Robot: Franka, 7 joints.
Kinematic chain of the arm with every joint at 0, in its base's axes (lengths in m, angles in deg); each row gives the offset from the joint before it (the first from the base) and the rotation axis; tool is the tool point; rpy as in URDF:
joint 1: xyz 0 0 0.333 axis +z
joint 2: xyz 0 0 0 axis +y
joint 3: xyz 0 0 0.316 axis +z
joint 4: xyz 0.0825 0 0 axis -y
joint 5: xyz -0.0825 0 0.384 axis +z
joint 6: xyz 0 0 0 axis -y
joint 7: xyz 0.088 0 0 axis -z
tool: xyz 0 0 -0.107 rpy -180 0 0
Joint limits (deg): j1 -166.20..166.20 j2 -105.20..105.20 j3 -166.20..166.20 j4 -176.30..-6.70 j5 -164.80..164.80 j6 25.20..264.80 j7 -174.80..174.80
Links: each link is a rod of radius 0.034 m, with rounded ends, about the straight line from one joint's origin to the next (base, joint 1, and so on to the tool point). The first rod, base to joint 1, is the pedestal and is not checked.
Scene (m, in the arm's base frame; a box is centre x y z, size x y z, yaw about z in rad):
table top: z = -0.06
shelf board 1: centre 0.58 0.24 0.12 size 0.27 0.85 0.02 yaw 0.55
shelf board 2: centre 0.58 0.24 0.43 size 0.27 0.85 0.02 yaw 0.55
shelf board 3: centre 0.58 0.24 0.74 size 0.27 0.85 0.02 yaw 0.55
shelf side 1: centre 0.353 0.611 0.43 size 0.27 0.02 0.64 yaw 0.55
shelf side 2: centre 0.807 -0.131 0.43 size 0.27 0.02 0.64 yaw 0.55
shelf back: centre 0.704 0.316 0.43 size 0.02 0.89 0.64 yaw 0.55
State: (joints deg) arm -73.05 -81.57 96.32 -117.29 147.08 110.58 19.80
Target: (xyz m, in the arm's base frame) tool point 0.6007 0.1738 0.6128
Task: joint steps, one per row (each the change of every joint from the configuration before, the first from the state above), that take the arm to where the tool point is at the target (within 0.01 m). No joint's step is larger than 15 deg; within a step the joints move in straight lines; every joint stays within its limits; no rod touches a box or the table.
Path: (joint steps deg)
1: -7.54 -2.71 -2.93 -7.70 2.95 14.44 -5.92
2: -7.53 -2.72 -2.93 -7.70 2.96 14.44 -5.93
3: -7.54 -2.71 -2.93 -7.69 2.95 14.44 -5.92
4: -7.53 -2.72 -2.93 -7.70 2.95 14.44 -5.93
5: -7.54 -2.71 -2.94 -7.70 2.96 14.45 -5.92
6: -7.53 -2.71 -2.93 -7.70 2.95 14.44 -5.93
7: 4.02 5.46 -1.19 9.68 -2.38 -14.01 5.93
8: 4.03 5.46 -1.19 9.68 -2.38 -14.00 5.92
9: 4.02 5.47 -1.20 9.67 -2.37 -14.01 5.93
10: 4.03 5.46 -1.19 9.68 -2.38 -14.00 5.92
11: 4.02 5.47 -1.20 9.68 -2.38 -14.01 5.93
12: 4.03 5.46 -1.19 9.68 -2.38 -14.00 5.92

